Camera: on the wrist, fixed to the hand. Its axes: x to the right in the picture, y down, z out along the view.
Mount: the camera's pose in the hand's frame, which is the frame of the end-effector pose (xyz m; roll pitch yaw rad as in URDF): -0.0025 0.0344 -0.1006 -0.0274 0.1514 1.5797
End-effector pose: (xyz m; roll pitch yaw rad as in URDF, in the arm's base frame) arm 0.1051 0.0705 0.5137 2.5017 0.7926 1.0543
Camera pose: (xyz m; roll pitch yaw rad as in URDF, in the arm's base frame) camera 0.1116 0.1477 0.5865 2.1509 -0.5300 0.1021
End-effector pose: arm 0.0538 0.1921 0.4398 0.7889 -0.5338 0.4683
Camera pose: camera 0.0298 0.2871 0.3985 -0.6671 -0.5327 2.4077
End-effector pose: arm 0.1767 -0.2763 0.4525 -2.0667 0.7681 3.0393
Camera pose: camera 0.1770 -0.1709 0.4669 2.0969 0.6036 0.7196
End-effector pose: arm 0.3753 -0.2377 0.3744 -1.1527 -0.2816 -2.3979
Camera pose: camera 0.3095 -0.1923 0.3043 -0.8458 1.1919 -1.6050
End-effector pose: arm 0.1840 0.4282 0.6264 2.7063 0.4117 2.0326
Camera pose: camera 0.1561 0.4590 0.7243 2.6345 -0.5362 0.7127
